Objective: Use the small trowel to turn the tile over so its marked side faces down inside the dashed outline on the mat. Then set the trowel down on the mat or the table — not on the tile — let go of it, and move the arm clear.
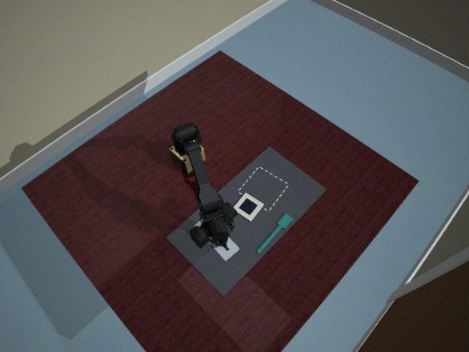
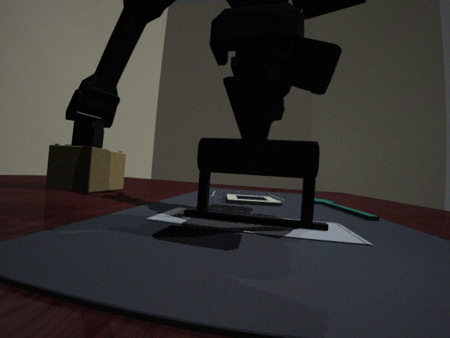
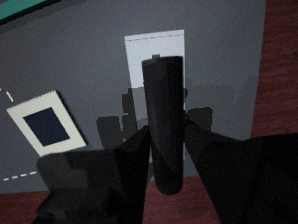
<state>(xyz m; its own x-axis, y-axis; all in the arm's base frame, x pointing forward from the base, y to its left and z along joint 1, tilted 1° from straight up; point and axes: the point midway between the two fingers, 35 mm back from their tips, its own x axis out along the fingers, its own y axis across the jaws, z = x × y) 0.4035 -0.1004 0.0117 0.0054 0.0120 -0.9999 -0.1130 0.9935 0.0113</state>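
Now: gripper tip 3 cm above the trowel and 2 cm short of it. Also, from my gripper tip: grey mat (17 cm to the left, 8 cm below, 1 cm behind); tile (19 cm to the left, 6 cm below, 3 cm behind); teal flat tool (22 cm to the left, 12 cm ahead, 6 cm below).
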